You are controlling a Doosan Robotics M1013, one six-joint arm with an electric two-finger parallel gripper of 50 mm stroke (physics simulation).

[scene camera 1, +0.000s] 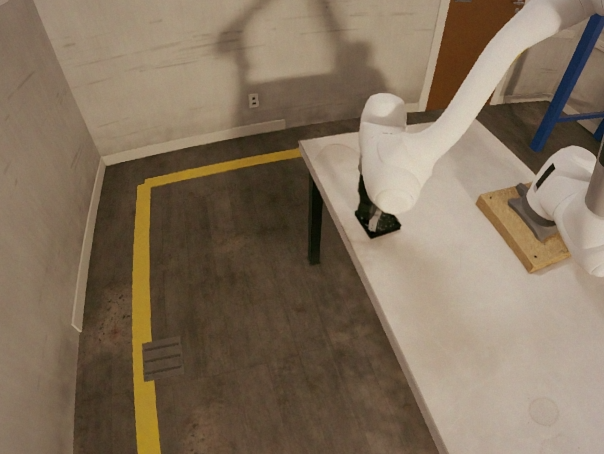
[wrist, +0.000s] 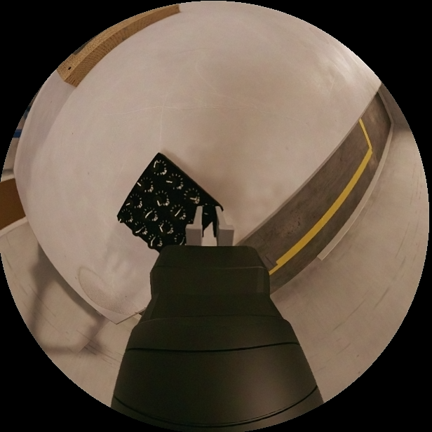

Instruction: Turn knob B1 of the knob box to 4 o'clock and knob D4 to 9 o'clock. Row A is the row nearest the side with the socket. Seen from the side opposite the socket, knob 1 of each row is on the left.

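Where they show: gripper, fingertip midpoint: [scene camera 1: 372, 227]; arm's base at its link origin: [scene camera 1: 539, 215].
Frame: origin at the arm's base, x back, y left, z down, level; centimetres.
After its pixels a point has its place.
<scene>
The black knob box [scene camera 1: 384, 231] {z 2.4, x -54.8, y -13.5 cm} [wrist: 169, 187] lies on the table, with rows of dark knobs and white dial marks. My gripper [scene camera 1: 373, 226] {z 1.0, x -58.3, y -14.9 cm} [wrist: 208, 214] is down at the box's right corner in the wrist view, shut on the corner knob there, which fits D4. The grey fingers stand on either side of it, and its pointer cannot be read. Knob B1 [wrist: 142, 230] seems to be second along the lower left edge in the wrist view; its pointer is too small to read. The socket cannot be made out.
The white table [scene camera 1: 450, 300] {z 4.3, x -47.5, y 13.5 cm} [wrist: 240, 100] has its edge close beside the box. The arm's wooden base board [scene camera 1: 520, 250] {z 1.4, x -17.3, y 8.7 cm} [wrist: 95, 47] is on the table. A blue frame [scene camera 1: 567, 85] stands behind. Yellow tape [scene camera 1: 141, 280] [wrist: 330, 210] marks the floor.
</scene>
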